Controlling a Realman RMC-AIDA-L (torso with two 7-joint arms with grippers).
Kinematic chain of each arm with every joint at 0, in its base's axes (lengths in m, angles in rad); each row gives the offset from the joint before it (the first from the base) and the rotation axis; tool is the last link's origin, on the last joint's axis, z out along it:
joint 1: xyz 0 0 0.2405 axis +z
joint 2: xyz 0 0 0 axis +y
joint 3: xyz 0 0 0.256 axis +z
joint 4: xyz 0 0 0 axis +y
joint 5: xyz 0 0 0.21 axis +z
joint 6: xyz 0 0 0 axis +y
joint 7: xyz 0 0 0.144 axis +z
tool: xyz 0 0 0
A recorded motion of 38 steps. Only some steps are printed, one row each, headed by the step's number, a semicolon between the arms.
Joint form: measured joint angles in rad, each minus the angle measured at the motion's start. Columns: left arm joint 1, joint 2, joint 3, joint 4, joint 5, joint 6, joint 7; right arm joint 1, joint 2, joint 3, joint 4, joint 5, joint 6, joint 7.
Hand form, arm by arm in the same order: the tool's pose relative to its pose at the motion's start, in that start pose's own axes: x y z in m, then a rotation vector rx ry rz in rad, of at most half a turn. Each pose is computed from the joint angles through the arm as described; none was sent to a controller.
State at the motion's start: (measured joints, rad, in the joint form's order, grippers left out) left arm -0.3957 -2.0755 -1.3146 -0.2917 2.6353 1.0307 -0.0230; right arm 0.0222 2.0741 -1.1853 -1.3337 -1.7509 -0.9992 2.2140
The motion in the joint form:
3: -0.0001 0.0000 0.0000 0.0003 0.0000 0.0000 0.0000; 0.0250 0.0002 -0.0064 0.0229 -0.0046 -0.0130 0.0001
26: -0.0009 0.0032 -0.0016 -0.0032 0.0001 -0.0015 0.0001; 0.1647 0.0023 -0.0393 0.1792 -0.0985 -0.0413 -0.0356
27: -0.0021 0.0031 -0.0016 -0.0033 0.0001 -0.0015 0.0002; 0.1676 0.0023 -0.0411 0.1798 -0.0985 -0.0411 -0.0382
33: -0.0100 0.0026 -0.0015 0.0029 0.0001 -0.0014 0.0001; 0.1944 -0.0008 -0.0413 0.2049 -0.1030 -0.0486 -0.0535
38: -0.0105 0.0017 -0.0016 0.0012 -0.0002 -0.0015 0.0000; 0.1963 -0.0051 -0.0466 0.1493 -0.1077 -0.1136 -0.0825
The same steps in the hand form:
3: 0.0000 0.0000 0.0000 0.0000 -0.0002 0.0001; 0.0009 0.0042 0.0078 -0.0263 0.0201 -0.0013
26: 0.0011 -0.0012 0.0011 0.0008 0.0030 0.0014; 0.0163 0.0165 0.0487 -0.0971 0.1694 -0.0680
27: 0.0014 -0.0008 0.0016 -0.0001 0.0039 0.0013; 0.0158 0.0174 0.0496 -0.1000 0.1700 -0.0730
33: 0.0020 0.0003 0.0033 -0.0037 0.0046 0.0031; 0.0150 0.0198 0.0554 -0.1169 0.1847 -0.0921
38: 0.0024 0.0010 0.0037 -0.0043 0.0061 0.0013; 0.0067 0.0329 0.0524 -0.1778 0.1959 -0.1722

